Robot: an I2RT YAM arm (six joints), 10 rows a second.
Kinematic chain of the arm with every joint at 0, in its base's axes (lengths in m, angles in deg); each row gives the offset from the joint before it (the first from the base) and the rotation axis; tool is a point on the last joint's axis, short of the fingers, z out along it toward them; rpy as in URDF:
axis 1: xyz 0 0 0.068 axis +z
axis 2: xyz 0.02 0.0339 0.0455 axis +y
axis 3: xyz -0.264 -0.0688 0 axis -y
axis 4: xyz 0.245 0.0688 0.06 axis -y
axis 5: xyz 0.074 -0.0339 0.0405 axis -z
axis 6: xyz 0.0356 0 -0.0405 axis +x
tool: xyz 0 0 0 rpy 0 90 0
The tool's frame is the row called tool.
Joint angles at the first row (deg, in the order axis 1, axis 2, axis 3, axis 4, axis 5, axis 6):
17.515 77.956 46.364 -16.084 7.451 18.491
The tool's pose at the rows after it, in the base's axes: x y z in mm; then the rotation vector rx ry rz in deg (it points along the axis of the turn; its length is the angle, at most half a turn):
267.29, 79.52, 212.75, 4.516, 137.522, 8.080
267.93, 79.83, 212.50, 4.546, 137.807, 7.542
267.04, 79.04, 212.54, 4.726, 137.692, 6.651
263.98, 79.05, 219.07, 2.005, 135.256, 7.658
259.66, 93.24, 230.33, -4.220, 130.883, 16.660
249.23, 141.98, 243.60, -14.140, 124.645, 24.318
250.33, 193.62, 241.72, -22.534, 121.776, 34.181
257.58, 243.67, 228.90, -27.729, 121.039, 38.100
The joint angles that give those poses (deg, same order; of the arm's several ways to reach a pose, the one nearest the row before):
17.491 78.105 46.316 -16.039 7.247 18.455
17.557 78.387 46.585 -16.403 7.606 18.428
17.546 78.151 46.416 -16.523 8.304 18.307
17.635 76.305 45.741 -14.973 7.482 16.271
19.980 74.344 45.198 -10.865 1.766 15.464
29.897 75.005 46.511 -5.183 1.834 15.971
37.546 81.719 50.086 1.134 -1.555 17.467
43.258 91.194 55.621 5.556 -1.517 18.327

